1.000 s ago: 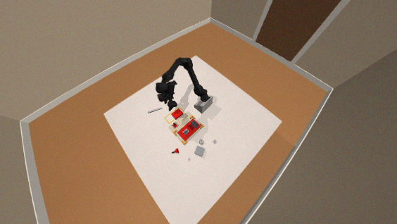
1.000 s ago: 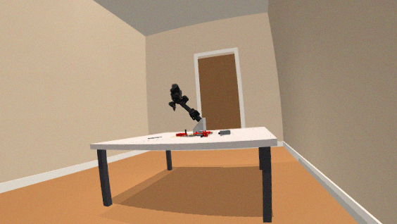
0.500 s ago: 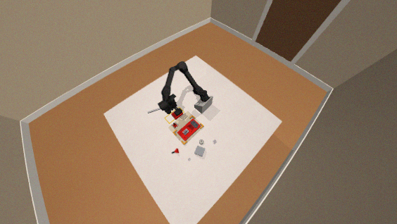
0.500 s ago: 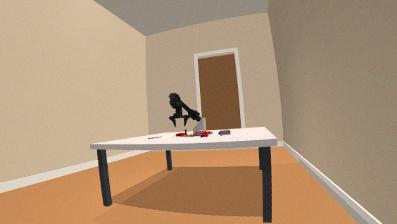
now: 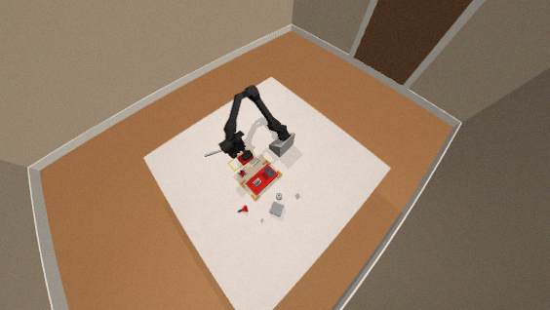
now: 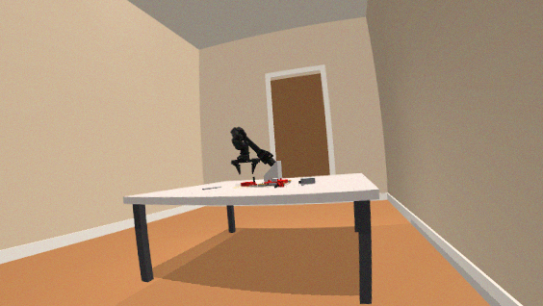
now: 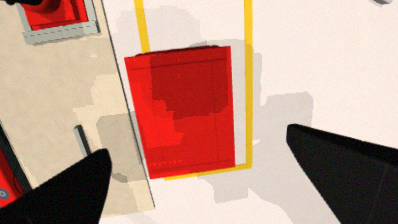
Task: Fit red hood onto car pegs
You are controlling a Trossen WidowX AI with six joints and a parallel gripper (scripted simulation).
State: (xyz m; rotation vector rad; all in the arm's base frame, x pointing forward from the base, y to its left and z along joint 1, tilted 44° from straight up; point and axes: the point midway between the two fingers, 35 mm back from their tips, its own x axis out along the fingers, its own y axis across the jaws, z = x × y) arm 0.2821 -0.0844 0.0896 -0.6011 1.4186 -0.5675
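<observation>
Now: the red hood 10 mm behind my gripper tip and 60 mm below it. The rest, counted from my gripper tip: thin grey rod (130 mm ahead, 190 mm to the right, 70 mm below); grey engine block (50 mm ahead, 210 mm to the left, 50 mm below); tiny grey piece (90 mm behind, 450 mm to the left, 80 mm below).
</observation>
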